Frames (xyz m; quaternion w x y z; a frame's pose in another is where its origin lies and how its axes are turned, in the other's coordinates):
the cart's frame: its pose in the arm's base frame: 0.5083 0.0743 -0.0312 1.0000 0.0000 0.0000 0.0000
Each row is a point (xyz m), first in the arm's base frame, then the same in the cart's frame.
Working: the arm's base frame: its pose in the cart's frame: -0.5083 -0.0743 0.0312 1.0000 0.0000 0.0000 0.0000

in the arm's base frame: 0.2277 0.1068 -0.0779
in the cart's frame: -0.2806 0.0325 -0.0467
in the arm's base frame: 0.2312 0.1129 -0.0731
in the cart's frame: -0.2771 0.0386 -0.0419
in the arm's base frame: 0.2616 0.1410 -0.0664
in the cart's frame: -0.2467 0.0667 -0.0352
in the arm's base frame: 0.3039 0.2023 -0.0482
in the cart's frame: -0.2044 0.1280 -0.0170
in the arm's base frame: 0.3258 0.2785 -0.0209
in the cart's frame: -0.1825 0.2042 0.0103
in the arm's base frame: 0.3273 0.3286 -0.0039
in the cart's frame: -0.1810 0.2543 0.0273
